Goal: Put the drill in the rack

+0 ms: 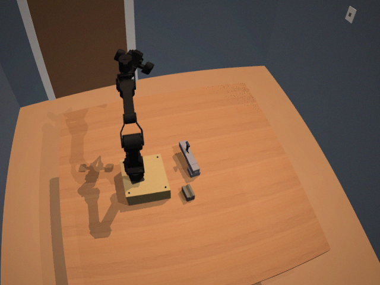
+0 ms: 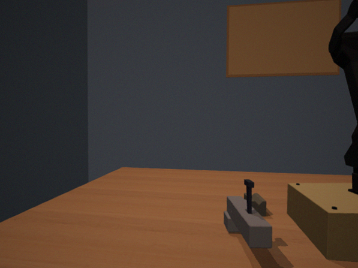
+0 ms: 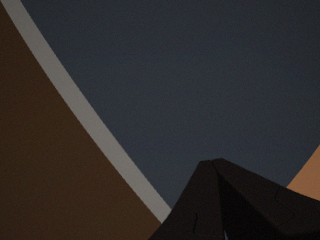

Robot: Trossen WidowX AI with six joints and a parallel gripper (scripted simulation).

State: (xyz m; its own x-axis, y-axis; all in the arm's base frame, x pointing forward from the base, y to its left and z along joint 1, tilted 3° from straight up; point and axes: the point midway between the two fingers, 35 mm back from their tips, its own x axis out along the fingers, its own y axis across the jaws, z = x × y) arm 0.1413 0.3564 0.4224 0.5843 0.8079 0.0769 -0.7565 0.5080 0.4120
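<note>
Now: the dark key 41 cm below my gripper tip, 32 cm to the right of it and 11 cm ahead of it. Round my gripper tip: rack 52 cm to the right, 50 cm below, 3 cm ahead; then drill 46 cm below, 38 cm to the right, 11 cm ahead; then grey housing 47 cm below, 36 cm to the right, 11 cm ahead.
</note>
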